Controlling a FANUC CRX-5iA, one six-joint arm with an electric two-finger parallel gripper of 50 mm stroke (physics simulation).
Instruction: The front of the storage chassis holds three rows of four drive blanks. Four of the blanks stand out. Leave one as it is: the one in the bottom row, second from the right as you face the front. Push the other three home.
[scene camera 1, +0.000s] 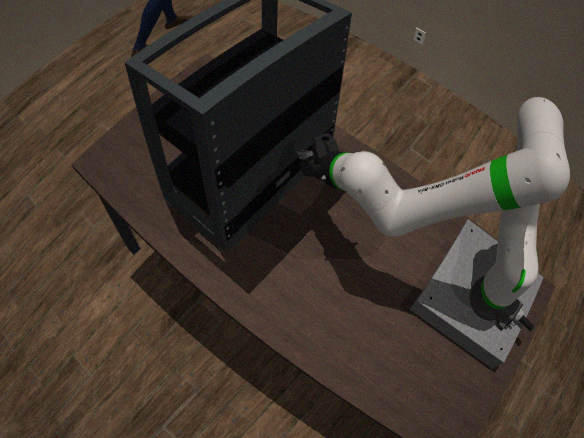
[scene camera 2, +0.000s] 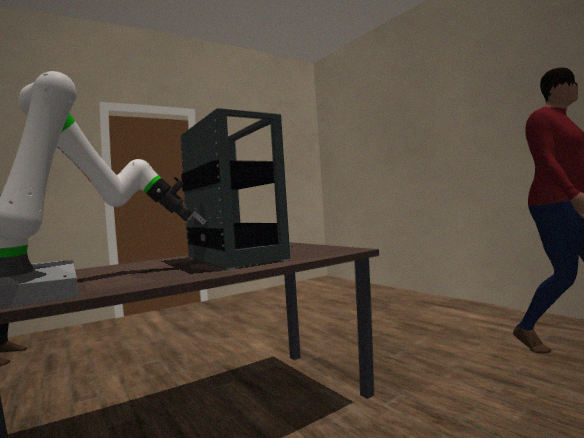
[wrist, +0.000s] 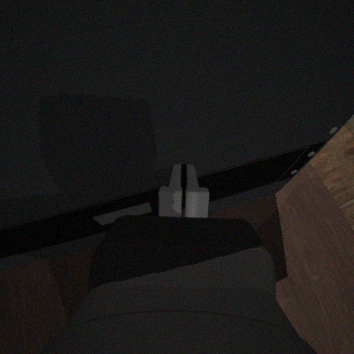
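Seen in the pictures: gripper, fingertip midpoint: (scene camera 1: 300, 154) (scene camera 2: 204, 222) (wrist: 183, 176); arm's base, origin of the base link: (scene camera 1: 489, 298) (scene camera 2: 8, 272).
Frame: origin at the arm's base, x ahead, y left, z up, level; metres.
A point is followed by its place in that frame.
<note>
The storage chassis seems to be the wide black unit (scene camera 1: 280, 132) @[x 0.693, y 0.240, z 0.307 m] (scene camera 2: 201, 175) @[x 0.707, y 0.130, z 0.312 m] in the upper part of the grey rack (scene camera 1: 172, 86) @[x 0.802, y 0.454, z 0.553 m] (scene camera 2: 281, 200) @[x 1.007, y -0.014, z 0.183 m]. Its face is too dark to tell single drive blanks or which stand out. A thinner black unit (scene camera 1: 255, 206) @[x 0.698, y 0.324, z 0.037 m] (scene camera 2: 215, 239) @[x 0.730, y 0.053, z 0.041 m] (wrist: 245, 176) @[x 0.728, y 0.062, z 0.052 m] sits low in the rack, with a light grey patch (scene camera 1: 283, 179) @[x 0.711, y 0.204, z 0.039 m] (scene camera 2: 203, 237) @[x 0.712, y 0.198, z 0.043 m] (wrist: 122, 214) @[x 0.711, y 0.206, z 0.044 m] on its front. My gripper (scene camera 1: 300, 154) @[x 0.710, y 0.141, z 0.109 m] (scene camera 2: 202, 220) @[x 0.710, y 0.141, z 0.109 m] (wrist: 183, 176) @[x 0.710, y 0.141, z 0.109 m] is shut and empty. Its tips are close before the grey panel, below the wide black unit and just above the thin one; contact cannot be told.
The rack stands on a brown table (scene camera 1: 320, 300) @[x 0.394, y 0.351, z -0.076 m] (scene camera 2: 325, 252) @[x 1.264, y 0.074, z -0.076 m] (wrist: 320, 235) @[x 0.651, y -0.099, z -0.076 m]. My arm's grey base plate (scene camera 1: 450, 265) @[x 0.175, y 0.011, z -0.005 m] (scene camera 2: 55, 282) @[x 0.172, y -0.186, z -0.022 m] is at the other end. A person (scene camera 1: 150, 22) (scene camera 2: 555, 155) is on the floor behind the rack.
</note>
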